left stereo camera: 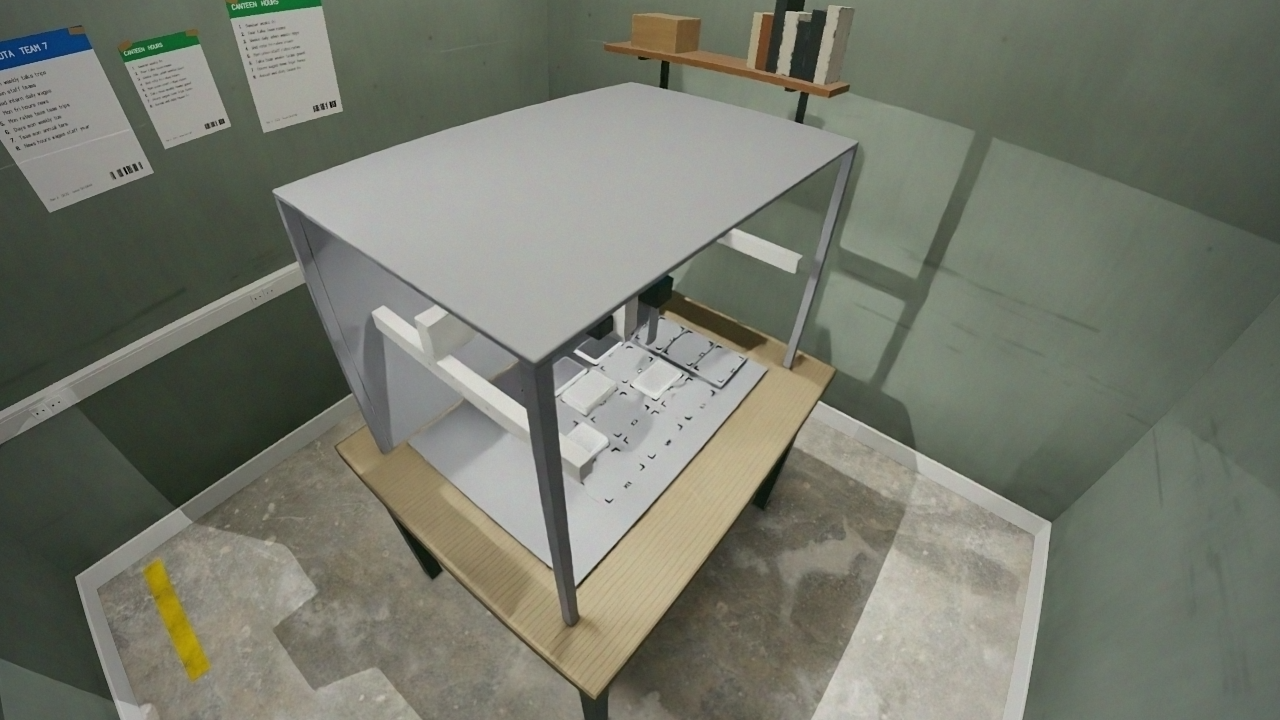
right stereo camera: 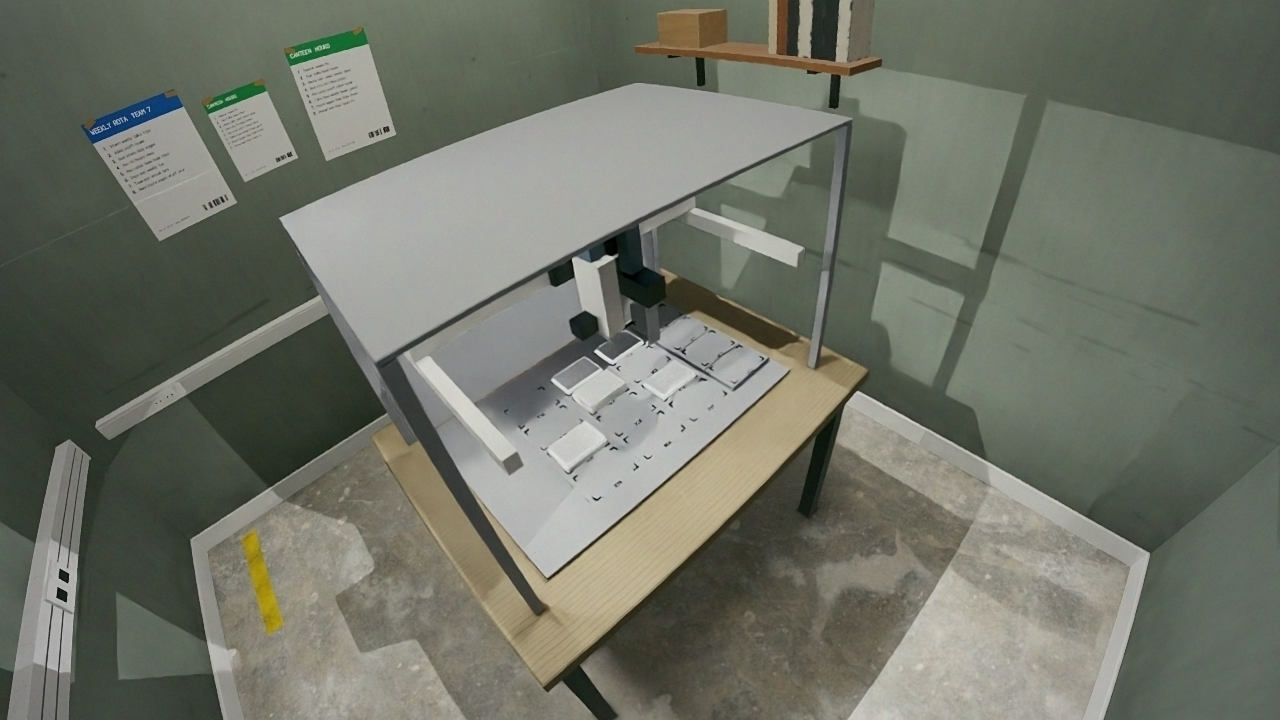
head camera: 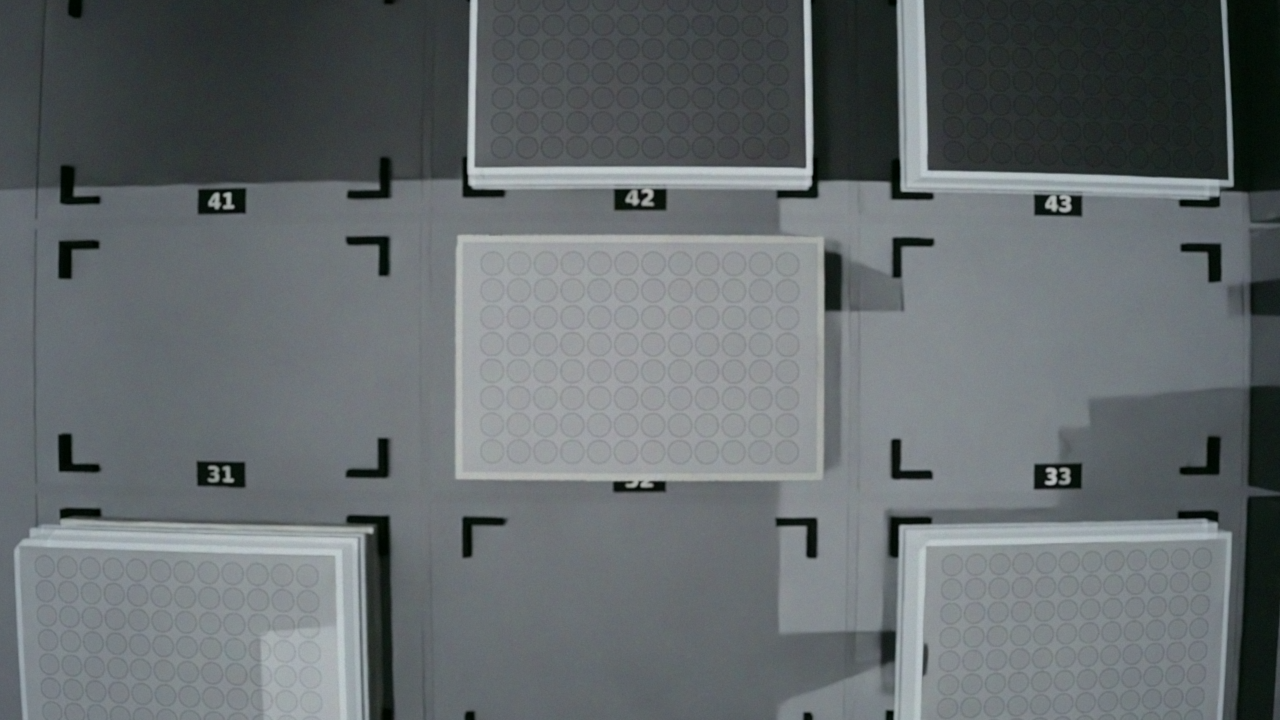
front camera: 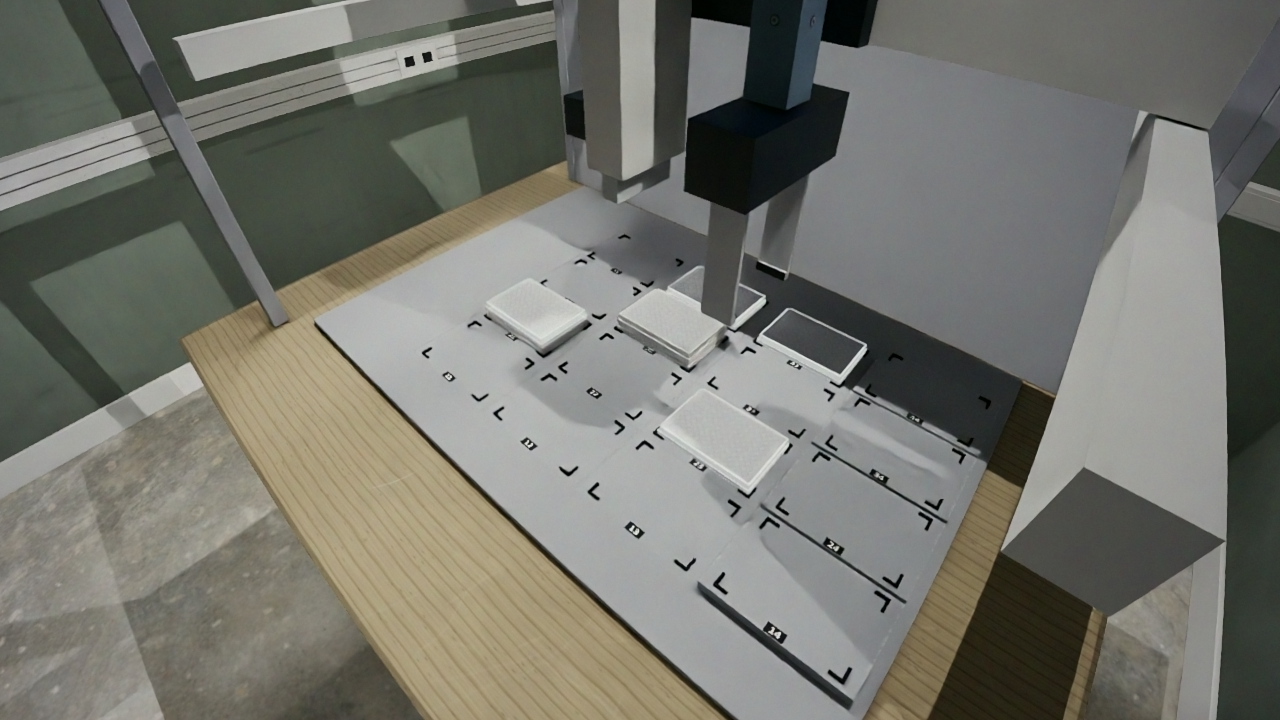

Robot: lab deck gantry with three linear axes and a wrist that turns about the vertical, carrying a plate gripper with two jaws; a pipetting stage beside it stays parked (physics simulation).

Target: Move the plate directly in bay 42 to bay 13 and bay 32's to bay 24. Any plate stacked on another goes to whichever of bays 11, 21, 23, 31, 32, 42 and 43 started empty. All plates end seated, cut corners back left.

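Where they show: gripper, fingertip midpoint: [left stereo camera: 634, 333] [right stereo camera: 640, 333] [front camera: 746, 294]; robot's base at its link origin: [left stereo camera: 609, 502] [right stereo camera: 596, 499] [front camera: 425, 353].
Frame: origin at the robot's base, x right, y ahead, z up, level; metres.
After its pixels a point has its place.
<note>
The plate gripper [front camera: 747, 293] {y 0.358, x -0.212, z 0.158 m} hangs above the deck around bays 32 and 42. Its two jaws stand apart, with no plate between them. One jaw hides part of the bay 42 plate [front camera: 693, 284] {y 0.191, x -0.356, z 0.014 m} [head camera: 640, 89] {y 0.228, x -0.354, z 0.014 m}. At bay 32, white plates [front camera: 671, 322] {y 0.233, x -0.250, z 0.027 m} [head camera: 640, 358] {y 0.228, x -0.257, z 0.027 m} look stacked; the stack is centred in the head view and looks thicker than the bay 42 plate. Another thick white stack [front camera: 537, 308] {y 0.071, x -0.149, z 0.027 m} [head camera: 179, 626] {y 0.066, x -0.162, z 0.027 m} is at bay 21. Single-looking plates are at bay 43 [front camera: 811, 342] {y 0.393, x -0.357, z 0.014 m} [head camera: 1078, 89] {y 0.391, x -0.357, z 0.014 m} and bay 23 [front camera: 725, 437] {y 0.398, x -0.145, z 0.014 m} [head camera: 1078, 626] {y 0.392, x -0.157, z 0.014 m}. I cannot make out the cut corners.
The parked pipetting stage [front camera: 631, 89] hangs left of the gripper in the front view. A low raised strip [front camera: 774, 644] {y 0.561, x 0.008, z 0.006 m} borders bay 14, and thin ridges separate the right-hand bays. White side rails [front camera: 1118, 358] {y 0.608, x 0.038, z 0.400 m} [right stereo camera: 465, 416] {y -0.175, x -0.043, z 0.400 m} and frame posts [left stereo camera: 547, 501] {y -0.271, x 0.116, z 0.449 m} flank the deck.
</note>
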